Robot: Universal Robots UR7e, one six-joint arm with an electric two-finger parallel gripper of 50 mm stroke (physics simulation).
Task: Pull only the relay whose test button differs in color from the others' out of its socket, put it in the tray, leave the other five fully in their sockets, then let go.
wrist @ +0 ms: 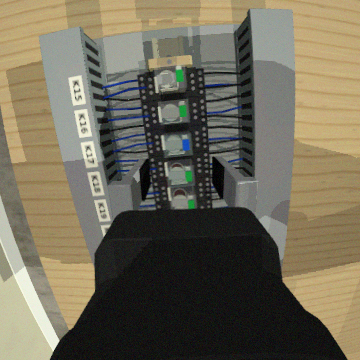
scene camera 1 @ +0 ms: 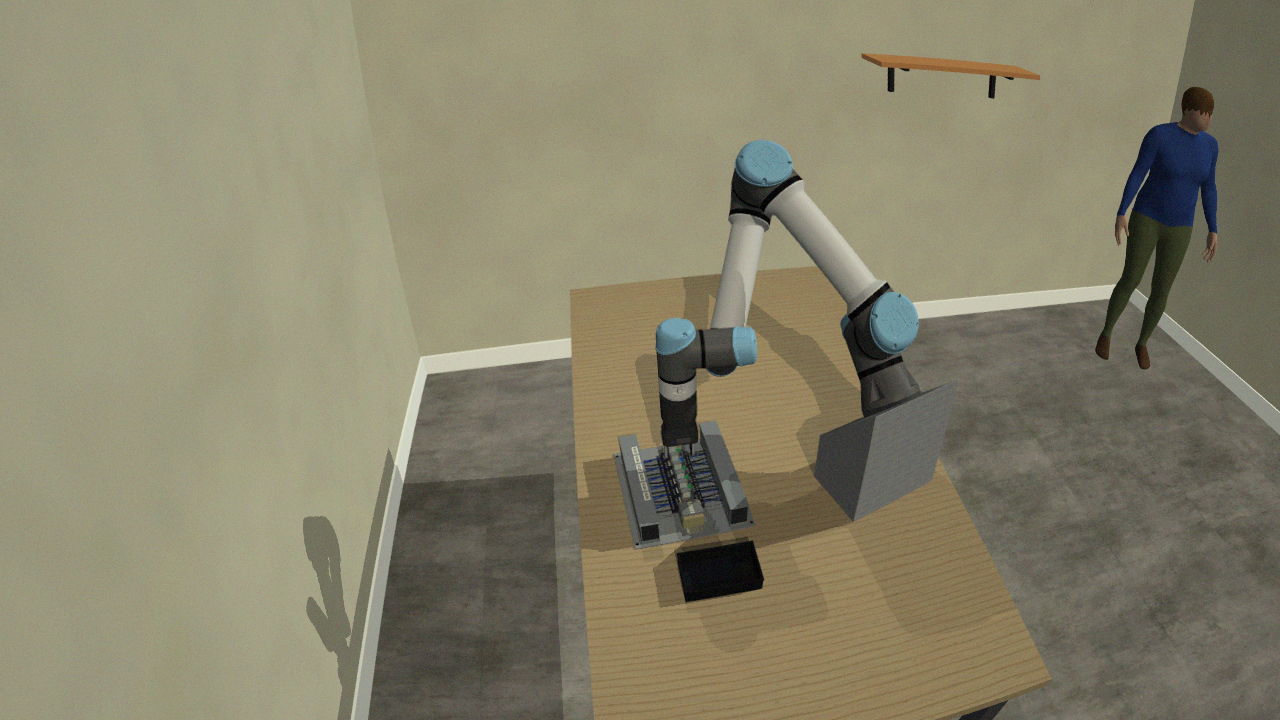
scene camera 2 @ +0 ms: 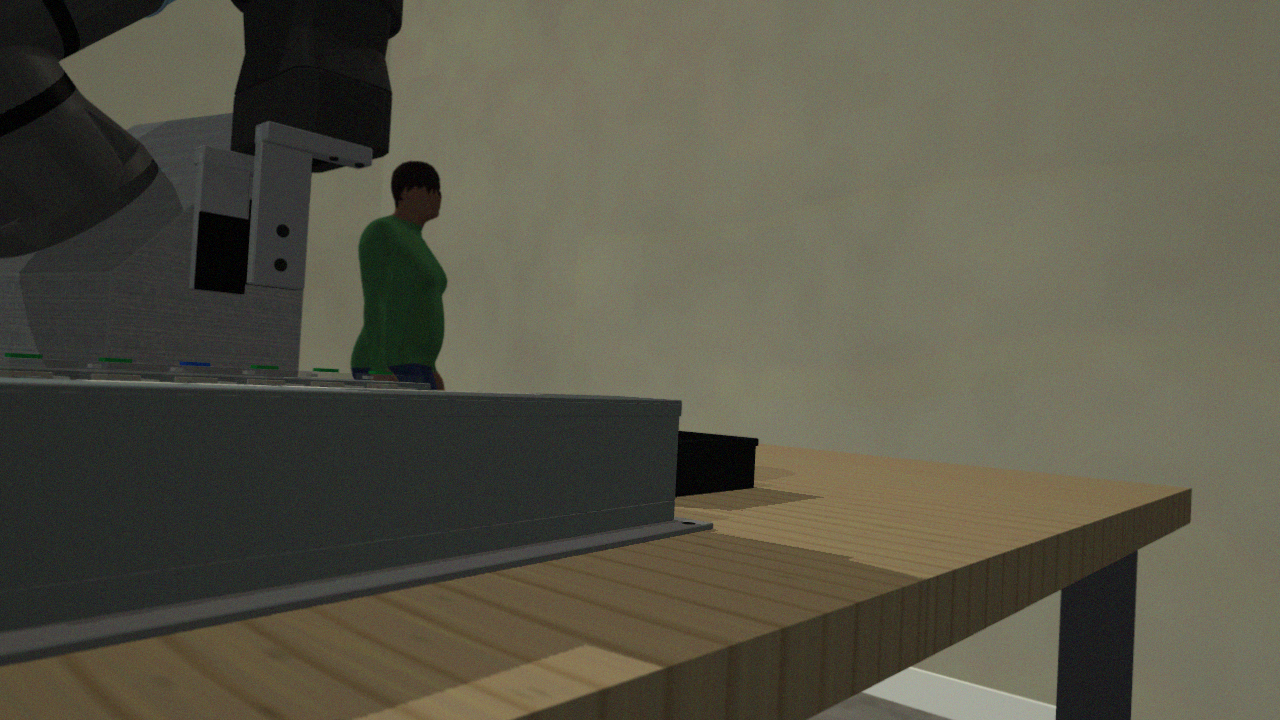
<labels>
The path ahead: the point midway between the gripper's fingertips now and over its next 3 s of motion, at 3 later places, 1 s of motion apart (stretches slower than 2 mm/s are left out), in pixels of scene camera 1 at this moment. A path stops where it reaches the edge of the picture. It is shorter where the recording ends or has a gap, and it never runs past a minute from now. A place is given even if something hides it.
My gripper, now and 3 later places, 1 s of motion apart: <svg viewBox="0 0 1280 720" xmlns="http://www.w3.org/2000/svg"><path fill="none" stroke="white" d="M679 453L678 461L678 465L677 451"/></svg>
</labels>
